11 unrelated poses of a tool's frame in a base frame.
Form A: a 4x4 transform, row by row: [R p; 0 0 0 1], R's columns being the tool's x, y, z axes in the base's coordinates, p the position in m. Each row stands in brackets.
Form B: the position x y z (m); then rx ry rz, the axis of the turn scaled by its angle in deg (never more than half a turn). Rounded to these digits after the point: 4 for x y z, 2 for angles.
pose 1, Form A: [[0.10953 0.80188 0.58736 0.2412], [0.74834 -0.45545 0.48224 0.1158], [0.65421 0.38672 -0.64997 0.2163], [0 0 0 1]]
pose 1, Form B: 0.2412 0.1158 0.2163 -131.28 -91.88 -73.58
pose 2, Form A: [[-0.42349 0.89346 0.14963 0.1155], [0.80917 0.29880 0.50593 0.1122], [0.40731 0.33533 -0.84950 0.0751], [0 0 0 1]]
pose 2, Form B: 0.1155 0.1122 0.0751 -90.95 -137.39 -44.94
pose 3, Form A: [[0.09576 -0.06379 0.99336 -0.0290], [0.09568 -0.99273 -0.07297 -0.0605], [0.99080 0.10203 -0.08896 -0.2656], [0 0 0 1]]
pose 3, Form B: -0.0290 -0.0605 -0.2656 128.01 1.87 116.65
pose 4, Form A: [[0.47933 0.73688 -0.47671 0.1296], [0.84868 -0.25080 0.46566 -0.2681], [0.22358 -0.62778 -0.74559 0.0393], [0 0 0 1]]
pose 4, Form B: 0.1296 -0.2681 0.0393 -116.90 -74.87 11.95
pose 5, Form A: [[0.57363 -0.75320 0.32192 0.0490], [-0.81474 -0.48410 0.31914 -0.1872], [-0.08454 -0.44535 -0.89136 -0.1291], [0 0 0 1]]
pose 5, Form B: 0.0490 -0.1872 -0.1291 -135.88 72.24 -10.94
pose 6, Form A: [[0.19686 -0.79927 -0.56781 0.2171], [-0.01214 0.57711 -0.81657 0.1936], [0.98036 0.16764 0.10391 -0.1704], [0 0 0 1]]
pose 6, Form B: 0.2171 0.1936 -0.1704 46.10 -72.51 36.87
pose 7, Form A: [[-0.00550 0.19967 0.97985 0.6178], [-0.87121 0.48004 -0.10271 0.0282], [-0.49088 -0.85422 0.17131 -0.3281], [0 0 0 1]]
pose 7, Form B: 0.6178 0.0282 -0.3281 -38.25 74.87 -54.51
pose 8, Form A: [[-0.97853 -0.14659 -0.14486 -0.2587], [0.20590 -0.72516 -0.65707 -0.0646], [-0.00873 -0.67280 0.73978 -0.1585], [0 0 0 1]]
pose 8, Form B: -0.2587 -0.0646 -0.1585 -7.03 -60.87 157.61
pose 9, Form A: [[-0.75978 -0.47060 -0.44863 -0.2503], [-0.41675 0.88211 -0.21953 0.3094], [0.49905 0.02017 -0.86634 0.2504], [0 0 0 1]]
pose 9, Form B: -0.2503 0.3094 0.2504 36.90 -145.87 8.29
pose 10, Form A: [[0.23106 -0.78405 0.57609 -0.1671], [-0.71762 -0.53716 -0.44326 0.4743], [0.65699 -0.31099 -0.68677 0.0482], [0 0 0 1]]
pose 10, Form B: -0.1671 0.4743 0.0482 137.35 -84.01 68.99
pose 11, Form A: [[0.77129 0.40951 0.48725 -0.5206], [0.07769 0.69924 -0.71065 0.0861], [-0.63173 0.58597 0.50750 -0.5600], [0 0 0 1]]
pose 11, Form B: -0.5206 0.0861 -0.5600 45.13 38.95 -11.55
